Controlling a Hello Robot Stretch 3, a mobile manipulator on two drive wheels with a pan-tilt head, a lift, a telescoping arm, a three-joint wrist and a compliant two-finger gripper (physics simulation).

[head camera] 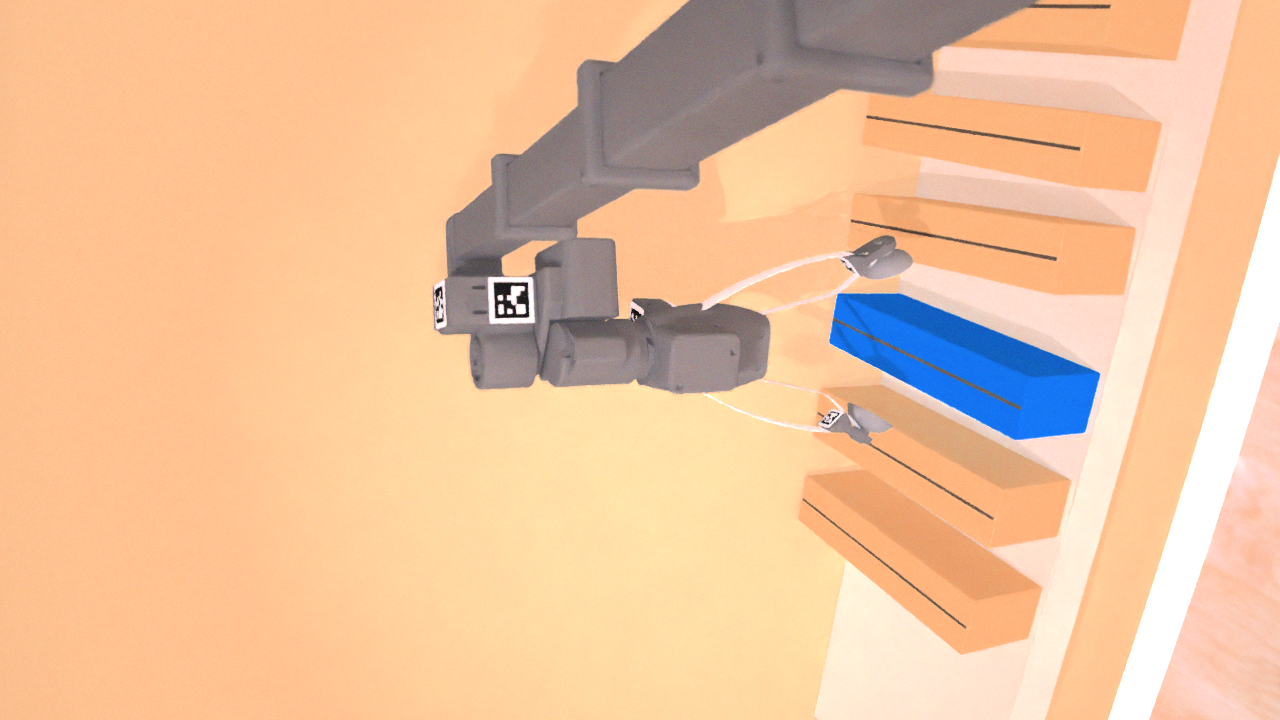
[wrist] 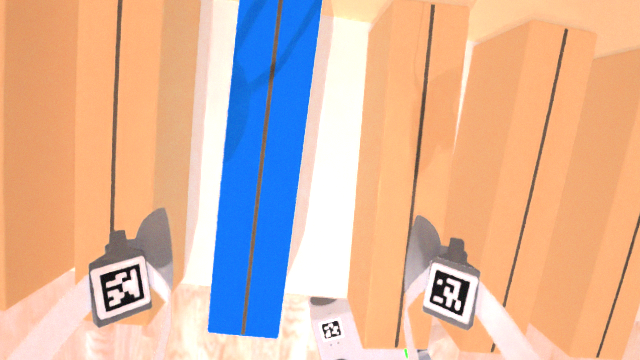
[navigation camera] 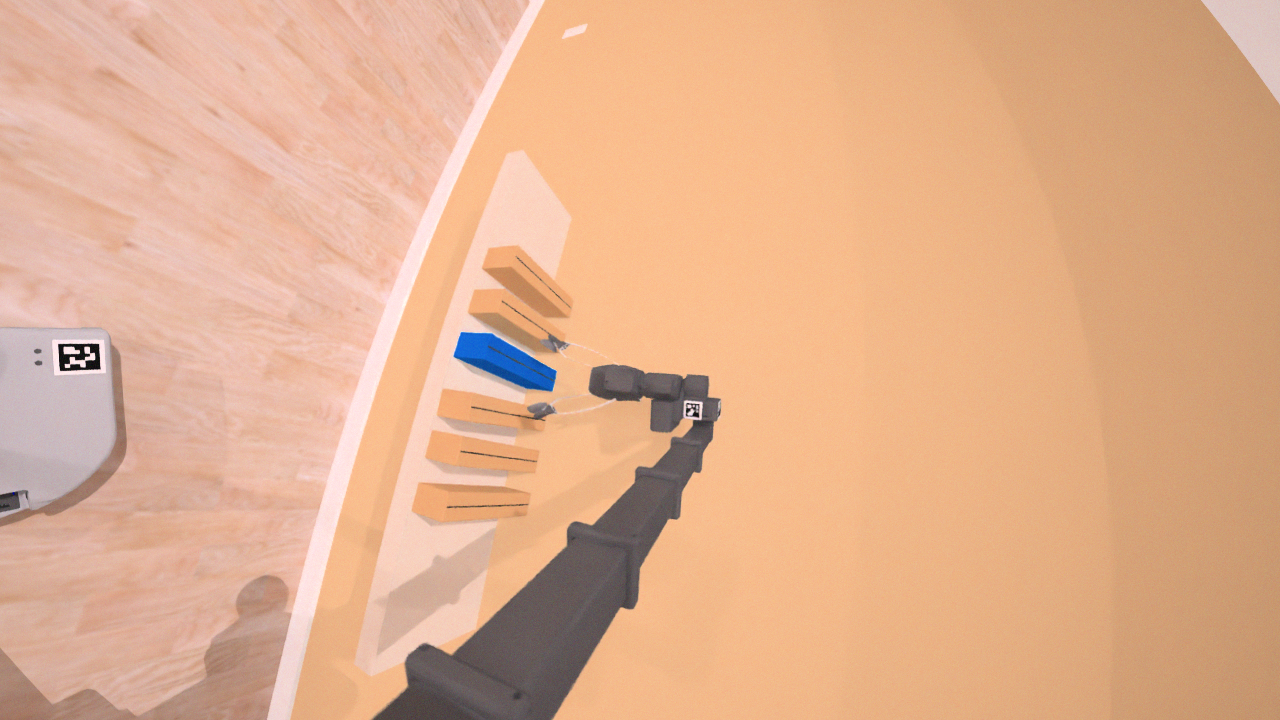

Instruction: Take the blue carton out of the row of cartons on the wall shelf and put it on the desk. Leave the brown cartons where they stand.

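Frame: origin at the robot's base, x ahead, y left, z up, level; metres.
Seen in the pictures: gripper, between the fingertips: (head camera: 896, 341) (navigation camera: 535, 375).
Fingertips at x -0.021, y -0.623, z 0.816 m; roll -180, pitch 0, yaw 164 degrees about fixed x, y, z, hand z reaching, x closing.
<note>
Pixels of each thing's top centre, then the offset from my fingertips to it. Level surfaces: height alone.
- blue carton, centre of its top: (head camera: 915, 357) (navigation camera: 525, 366) 0.013 m ahead, 0.037 m right, 0.051 m down
- white wall shelf, height of its surface: 0.132 m down
- neighbouring brown carton, centre of its top: (head camera: 894, 459) (navigation camera: 536, 324) 0.103 m ahead, 0.071 m right, 0.051 m down
- end carton, centre of its top: (head camera: 874, 555) (navigation camera: 546, 285) 0.196 m ahead, 0.106 m right, 0.051 m down
- wooden floor, height of its surface: 0.815 m down
The blue carton (head camera: 966, 358) (navigation camera: 505, 360) (wrist: 260, 175) lies lengthwise out from the wall in a row on the white wall shelf (head camera: 913, 662) (navigation camera: 519, 197) (wrist: 330, 225), with a gap on each side. My gripper (head camera: 870, 340) (navigation camera: 547, 376) (wrist: 292, 240) is open. Its fingertips stand apart on either side of the blue carton's line, and no carton is held. In the wrist view the left fingertip overlaps one neighbouring brown carton (head camera: 966, 465) (navigation camera: 510, 308) (wrist: 135, 100), and the right fingertip overlaps the other brown carton (head camera: 1074, 259) (navigation camera: 474, 407) (wrist: 390, 150). I cannot tell whether they touch. The desk cannot be made out.
More brown cartons stand along the row, including an end carton (head camera: 921, 555) (navigation camera: 528, 282). My telescoping arm (head camera: 698, 98) (navigation camera: 572, 582) reaches alongside the wall. My grey base (navigation camera: 53, 411) (wrist: 345, 330) stands on the wooden floor (navigation camera: 179, 223).
</note>
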